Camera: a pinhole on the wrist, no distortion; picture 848 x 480 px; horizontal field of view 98.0 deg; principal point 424.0 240.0 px. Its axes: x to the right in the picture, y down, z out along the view. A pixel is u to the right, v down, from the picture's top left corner.
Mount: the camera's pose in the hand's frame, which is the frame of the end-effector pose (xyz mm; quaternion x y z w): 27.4 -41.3 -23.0 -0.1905 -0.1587 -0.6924 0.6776
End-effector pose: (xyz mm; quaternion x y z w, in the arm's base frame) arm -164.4 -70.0 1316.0 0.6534 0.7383 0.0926 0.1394
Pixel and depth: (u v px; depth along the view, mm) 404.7 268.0 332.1
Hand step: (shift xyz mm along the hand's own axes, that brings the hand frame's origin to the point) 68.9 131.9 259.0
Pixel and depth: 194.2 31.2 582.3
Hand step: -270.4 566.0 326.5
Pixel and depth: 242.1 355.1 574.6
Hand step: 237.2 476.6 338.3
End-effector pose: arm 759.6 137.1 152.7 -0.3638 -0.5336 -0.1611 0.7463
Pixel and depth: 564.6 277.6 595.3
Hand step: 115.0 42.0 605.5
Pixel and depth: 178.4 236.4 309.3
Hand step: 41.3 287.5 149.7
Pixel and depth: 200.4 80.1 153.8
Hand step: -30.9 116.2 69.8
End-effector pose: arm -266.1 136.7 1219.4 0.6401 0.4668 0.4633 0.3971
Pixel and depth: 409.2 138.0 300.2
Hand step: -40.8 115.4 237.7
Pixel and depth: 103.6 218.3 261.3
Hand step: 26.9 283.5 98.0
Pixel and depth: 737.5 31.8 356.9
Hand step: -159.3 -130.9 443.1
